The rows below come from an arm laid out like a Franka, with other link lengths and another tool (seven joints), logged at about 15 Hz.
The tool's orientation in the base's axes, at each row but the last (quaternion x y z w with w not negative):
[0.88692, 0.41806, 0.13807, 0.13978]
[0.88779, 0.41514, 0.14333, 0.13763]
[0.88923, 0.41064, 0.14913, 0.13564]
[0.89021, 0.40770, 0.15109, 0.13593]
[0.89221, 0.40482, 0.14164, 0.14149]
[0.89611, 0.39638, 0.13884, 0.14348]
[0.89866, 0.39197, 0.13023, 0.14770]
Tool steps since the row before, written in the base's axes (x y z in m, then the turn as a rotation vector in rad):
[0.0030, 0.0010, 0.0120, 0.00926, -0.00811, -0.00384]
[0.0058, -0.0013, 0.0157, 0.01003, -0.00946, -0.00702]
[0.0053, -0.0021, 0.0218, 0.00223, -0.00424, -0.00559]
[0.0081, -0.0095, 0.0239, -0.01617, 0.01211, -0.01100]
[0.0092, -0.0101, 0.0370, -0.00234, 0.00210, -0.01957]
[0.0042, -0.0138, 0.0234, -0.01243, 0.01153, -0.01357]
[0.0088, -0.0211, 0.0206, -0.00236, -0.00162, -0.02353]
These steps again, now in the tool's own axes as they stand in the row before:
[0.0042, 0.0059, -0.0101, -0.00115, 0.01007, 0.00797]
[0.0048, 0.0106, -0.0122, -0.00217, 0.01029, 0.01135]
[0.0050, 0.0129, -0.0178, -0.00275, 0.00216, 0.00648]
[0.0015, 0.0203, -0.0177, -0.00251, -0.02273, 0.00251]
[0.0032, 0.0262, -0.0293, -0.00258, -0.01011, 0.01685]
[-0.0045, 0.0203, -0.0180, -0.00123, -0.02075, 0.00629]
[-0.0074, 0.0271, -0.0125, -0.00554, -0.00917, 0.02114]

